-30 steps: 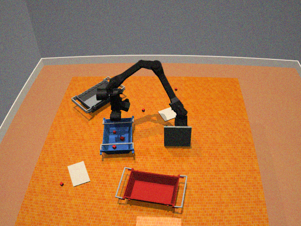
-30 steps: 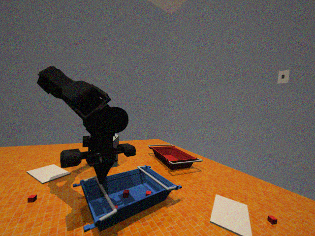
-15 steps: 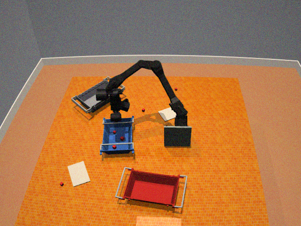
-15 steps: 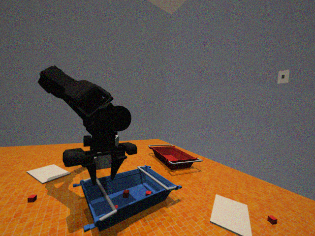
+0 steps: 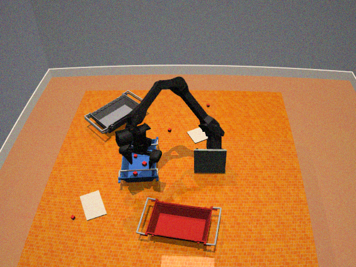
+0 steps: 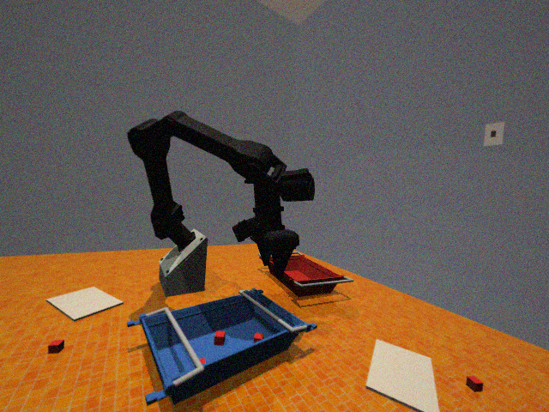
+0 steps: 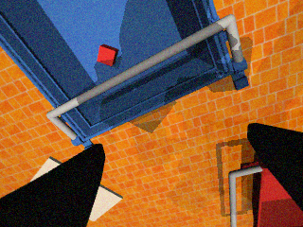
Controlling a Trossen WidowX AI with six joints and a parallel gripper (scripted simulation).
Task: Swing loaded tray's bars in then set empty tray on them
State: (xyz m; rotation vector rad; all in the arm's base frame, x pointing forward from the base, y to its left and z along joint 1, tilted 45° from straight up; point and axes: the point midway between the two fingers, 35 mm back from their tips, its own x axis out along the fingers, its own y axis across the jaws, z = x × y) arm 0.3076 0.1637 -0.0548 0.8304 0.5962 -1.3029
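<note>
My gripper tip is now 22 cm past the red tray, 21 cm to the right of it and 8 cm above it.
</note>
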